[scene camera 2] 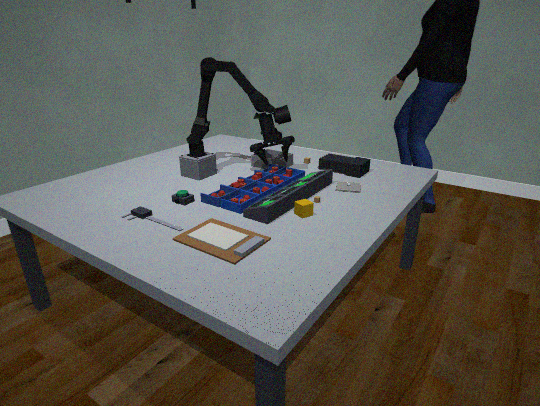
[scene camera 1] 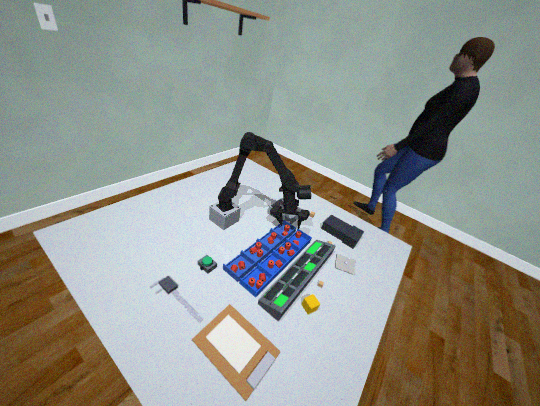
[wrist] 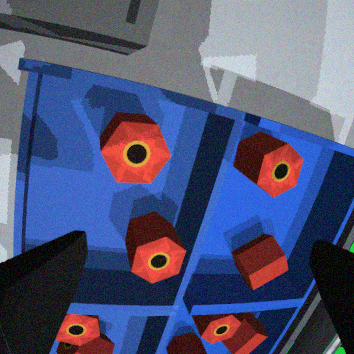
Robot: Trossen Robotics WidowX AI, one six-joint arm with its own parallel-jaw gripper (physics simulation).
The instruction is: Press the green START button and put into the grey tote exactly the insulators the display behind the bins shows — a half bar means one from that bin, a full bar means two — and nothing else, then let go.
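My gripper (scene camera 1: 294, 225) (scene camera 2: 275, 162) (wrist: 201, 248) is open and empty, above the far end of the blue bins (scene camera 1: 245, 286) (scene camera 2: 230, 204) (wrist: 207, 220). In the wrist view, the two end bins each hold two red insulators; one red insulator (wrist: 157, 255) stands left of the divider and another insulator (wrist: 260, 260) lies right of it, both between the finger lines. The grey tote (scene camera 2: 255, 162) (wrist: 95, 25) is beyond the bins, its inside hidden. The display (scene camera 1: 277, 313) (scene camera 2: 257, 214) shows three green lit areas; their exact lengths are unclear. The green button (scene camera 1: 207, 260) (scene camera 2: 182, 193) is left of the bins.
A black box (scene camera 1: 342, 231) (scene camera 2: 344, 165) and a pale plate (scene camera 1: 345, 264) (scene camera 2: 348, 187) lie right of the display. A yellow cube (scene camera 1: 310, 303) (scene camera 2: 303, 208) stands beside it. A clipboard (scene camera 1: 210, 341) (scene camera 2: 187, 240) and a caliper (scene camera 1: 168, 284) (scene camera 2: 141, 212) lie toward the front. A person stands behind the table.
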